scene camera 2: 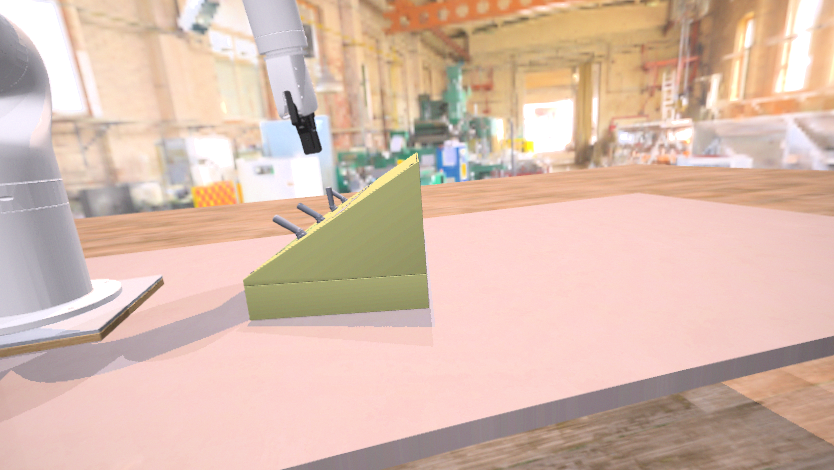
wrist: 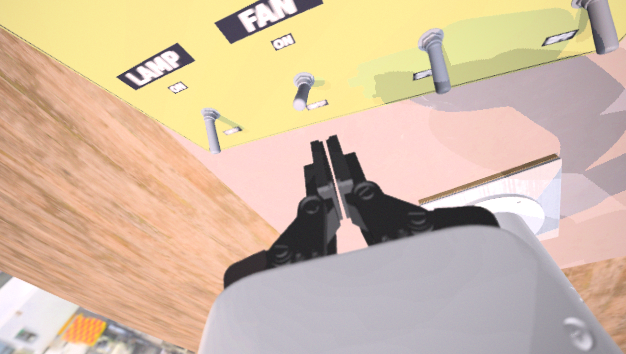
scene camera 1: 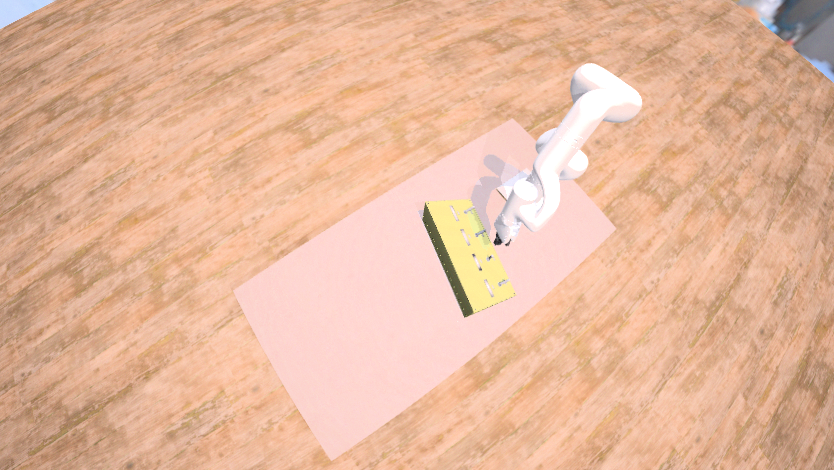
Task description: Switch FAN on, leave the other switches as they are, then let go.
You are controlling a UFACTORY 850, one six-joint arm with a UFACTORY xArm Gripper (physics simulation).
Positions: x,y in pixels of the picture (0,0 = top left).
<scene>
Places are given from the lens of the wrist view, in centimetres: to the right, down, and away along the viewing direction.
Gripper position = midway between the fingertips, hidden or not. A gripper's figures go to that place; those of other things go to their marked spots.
gripper [wrist: 328,156]: 1, -1, 14
feed lever [wrist: 440,75]: 11, -8, 18
</scene>
